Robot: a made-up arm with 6 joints. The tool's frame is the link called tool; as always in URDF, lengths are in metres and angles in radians.
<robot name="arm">
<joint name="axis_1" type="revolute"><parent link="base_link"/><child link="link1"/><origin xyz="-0.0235 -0.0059 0.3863"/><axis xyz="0 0 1"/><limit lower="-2.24" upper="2.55" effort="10" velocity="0.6"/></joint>
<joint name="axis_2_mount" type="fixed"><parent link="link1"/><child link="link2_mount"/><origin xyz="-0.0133 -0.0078 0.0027"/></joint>
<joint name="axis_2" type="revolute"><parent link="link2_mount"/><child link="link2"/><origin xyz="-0.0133 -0.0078 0.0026"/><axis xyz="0.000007 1 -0.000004"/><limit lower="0.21" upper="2.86" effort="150" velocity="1.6"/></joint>
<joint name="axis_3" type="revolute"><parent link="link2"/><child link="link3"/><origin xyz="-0.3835 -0.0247 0.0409"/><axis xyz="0.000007 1 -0.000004"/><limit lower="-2.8" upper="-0.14" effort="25" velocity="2.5"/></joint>
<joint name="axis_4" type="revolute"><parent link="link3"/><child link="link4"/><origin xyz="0.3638 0.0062 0.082"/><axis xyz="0.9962 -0.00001 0.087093"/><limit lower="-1.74" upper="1.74" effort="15" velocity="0.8"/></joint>
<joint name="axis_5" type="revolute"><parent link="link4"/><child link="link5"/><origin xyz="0.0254 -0.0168 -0.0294"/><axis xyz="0.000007 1 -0.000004"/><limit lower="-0.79" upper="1.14" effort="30" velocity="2.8"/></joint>
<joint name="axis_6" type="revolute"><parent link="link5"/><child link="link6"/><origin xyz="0.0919 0.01 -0.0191"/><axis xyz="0.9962 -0.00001 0.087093"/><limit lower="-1.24" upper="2.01" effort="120" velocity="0.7"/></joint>
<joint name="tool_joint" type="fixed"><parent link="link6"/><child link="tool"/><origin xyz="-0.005 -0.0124 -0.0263" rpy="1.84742 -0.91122 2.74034"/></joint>
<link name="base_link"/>
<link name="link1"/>
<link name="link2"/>
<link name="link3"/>
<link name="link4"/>
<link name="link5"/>
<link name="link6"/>
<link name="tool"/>
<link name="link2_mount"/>
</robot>
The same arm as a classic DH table. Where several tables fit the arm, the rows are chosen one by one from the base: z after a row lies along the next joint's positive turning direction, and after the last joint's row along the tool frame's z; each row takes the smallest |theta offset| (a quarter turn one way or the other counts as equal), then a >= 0, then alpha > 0; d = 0 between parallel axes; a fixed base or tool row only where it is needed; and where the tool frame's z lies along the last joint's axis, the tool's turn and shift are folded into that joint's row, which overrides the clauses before.
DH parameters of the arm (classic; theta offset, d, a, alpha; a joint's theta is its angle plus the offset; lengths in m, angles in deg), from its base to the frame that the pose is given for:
base (fixed): 14.09 0 -0.0242 0
axis_1: -14.09 0.3916 -0.0266 -90
axis_2: 6.09 0 -0.3857 0
axis_3: 78.92 -0.0341 -0.05 90
axis_4: 0 0.3923 0.0315 -90
axis_5: 0 -0.0068 0.027 90
axis_6: -10.64 0.0838 0.0276 -80.69
tool (fixed): 150.02 -0.0075 0 0
Joint limits (deg, base to tool): -128.34..146.1 12.03..163.87 -160.43..-8.02 -99.69..99.69 -45.26..65.32 -71.05..115.16

